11 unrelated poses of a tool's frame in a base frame.
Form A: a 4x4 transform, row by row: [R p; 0 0 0 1], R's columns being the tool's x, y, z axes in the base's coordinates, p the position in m. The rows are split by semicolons.
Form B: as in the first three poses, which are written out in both.
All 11 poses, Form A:
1: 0.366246 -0.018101 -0.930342 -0.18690; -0.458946 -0.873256 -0.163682 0.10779; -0.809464 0.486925 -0.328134 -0.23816; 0 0 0 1
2: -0.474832 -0.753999 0.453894 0.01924; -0.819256 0.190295 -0.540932 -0.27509; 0.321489 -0.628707 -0.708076 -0.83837; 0 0 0 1
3: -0.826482 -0.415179 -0.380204 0.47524; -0.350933 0.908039 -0.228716 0.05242; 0.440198 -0.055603 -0.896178 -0.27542; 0 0 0 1
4: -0.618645 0.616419 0.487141 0.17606; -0.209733 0.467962 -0.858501 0.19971; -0.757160 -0.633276 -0.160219 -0.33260; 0 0 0 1
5: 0.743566 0.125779 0.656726 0.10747; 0.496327 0.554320 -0.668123 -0.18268; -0.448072 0.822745 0.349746 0.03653; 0 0 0 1
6: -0.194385 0.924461 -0.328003 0.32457; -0.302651 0.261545 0.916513 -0.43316; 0.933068 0.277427 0.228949 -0.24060; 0 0 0 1
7: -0.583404 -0.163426 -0.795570 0.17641; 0.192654 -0.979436 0.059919 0.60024; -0.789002 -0.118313 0.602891 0.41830; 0 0 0 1
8: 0.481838 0.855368 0.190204 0.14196; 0.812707 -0.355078 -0.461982 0.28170; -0.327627 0.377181 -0.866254 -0.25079; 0 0 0 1
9: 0.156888 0.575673 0.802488 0.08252; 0.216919 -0.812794 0.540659 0.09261; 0.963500 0.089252 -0.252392 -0.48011; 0 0 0 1
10: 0.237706 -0.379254 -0.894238 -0.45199; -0.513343 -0.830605 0.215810 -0.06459; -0.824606 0.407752 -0.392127 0.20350; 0 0 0 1
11: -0.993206 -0.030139 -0.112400 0.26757; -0.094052 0.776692 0.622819 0.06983; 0.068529 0.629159 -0.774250 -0.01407; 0 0 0 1
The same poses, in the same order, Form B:
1: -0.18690 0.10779 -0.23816 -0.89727 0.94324 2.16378
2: 0.01924 -0.27509 -0.83837 -2.09607 -0.32730 -2.41550
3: 0.47524 0.05242 -0.27542 -2.74005 -0.45582 -3.07963
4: 0.17606 0.19971 -0.33260 -2.81473 0.85895 -1.81860
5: 0.10747 -0.18268 0.03653 0.58858 0.46461 1.16884
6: 0.32457 -0.43316 -0.24060 -2.14172 -1.20285 0.88084
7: 0.17641 0.60024 0.41830 2.82264 0.90918 -0.19378
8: 0.14196 0.28170 -0.25079 1.03563 0.33379 2.73093
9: 0.08252 0.09261 -0.48011 0.94463 -1.29978 2.80169
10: -0.45199 -0.06459 0.20350 -1.13714 0.96951 2.33666
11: 0.26757 0.06983 -0.01407 -3.04718 -0.06858 2.45921
